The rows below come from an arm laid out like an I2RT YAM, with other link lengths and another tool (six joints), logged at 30 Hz.
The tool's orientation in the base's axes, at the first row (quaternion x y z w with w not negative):
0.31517, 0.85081, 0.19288, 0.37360
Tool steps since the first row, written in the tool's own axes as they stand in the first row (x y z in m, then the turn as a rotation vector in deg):
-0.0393, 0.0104, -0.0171, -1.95, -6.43, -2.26
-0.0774, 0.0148, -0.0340, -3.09, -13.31, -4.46
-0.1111, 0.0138, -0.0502, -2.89, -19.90, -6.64
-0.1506, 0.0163, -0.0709, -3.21, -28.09, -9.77
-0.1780, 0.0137, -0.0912, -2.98, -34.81, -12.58
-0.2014, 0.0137, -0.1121, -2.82, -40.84, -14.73
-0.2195, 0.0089, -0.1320, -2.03, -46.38, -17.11
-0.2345, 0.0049, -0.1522, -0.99, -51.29, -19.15
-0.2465, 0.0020, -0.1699, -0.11, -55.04, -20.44
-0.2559, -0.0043, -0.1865, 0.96, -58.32, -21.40
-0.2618, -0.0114, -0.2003, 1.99, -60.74, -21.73
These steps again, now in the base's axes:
0.0117, -0.0208, 0.0371, -3.22, -6.21, -1.16
0.0205, -0.0451, 0.0701, -6.98, -12.19, -3.03
0.0254, -0.0702, 0.0974, -11.32, -17.05, -5.44
0.0313, -0.0972, 0.1325, -16.74, -23.51, -7.87
0.0293, -0.1196, 0.1582, -21.62, -28.50, -9.96
0.0256, -0.1375, 0.1837, -25.70, -32.97, -12.05
0.0181, -0.1551, 0.2032, -30.09, -36.68, -14.04
0.0091, -0.1701, 0.2217, -34.10, -39.73, -16.02
0.0008, -0.1820, 0.2377, -37.01, -41.98, -17.76
-0.0093, -0.1945, 0.2497, -39.58, -43.73, -19.54
-0.0195, -0.2050, 0.2577, -41.32, -44.81, -21.22

